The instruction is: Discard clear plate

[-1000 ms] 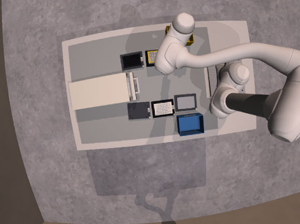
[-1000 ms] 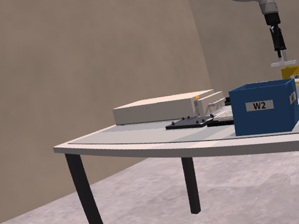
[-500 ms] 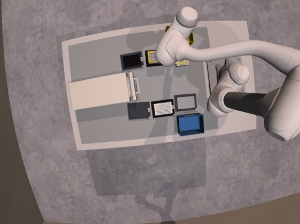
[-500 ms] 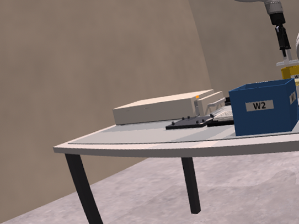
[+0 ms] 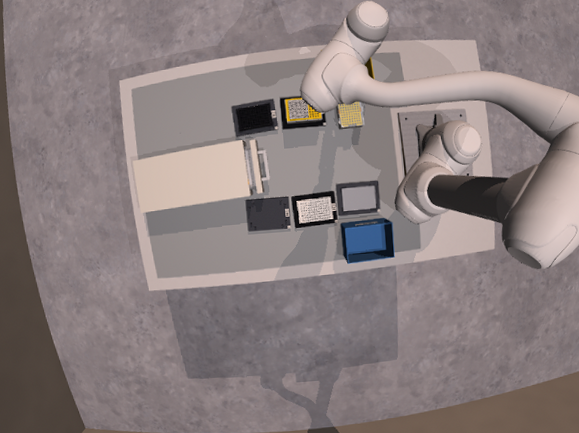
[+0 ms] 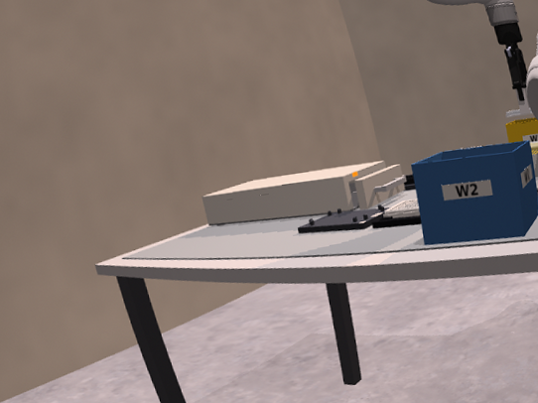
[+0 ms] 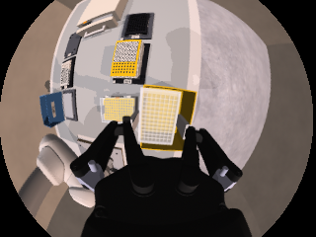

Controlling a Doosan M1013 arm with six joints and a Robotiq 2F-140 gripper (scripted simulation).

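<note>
The yellow bin W1 lies 20 mm behind my hand, 30 mm to the right of it and 130 mm below it. Round my hand: yellow rack 140 mm ahead, 120 mm to the left, 110 mm below; clear plate 20 mm below; black plate 330 mm ahead, 130 mm to the left, 150 mm below.
</note>
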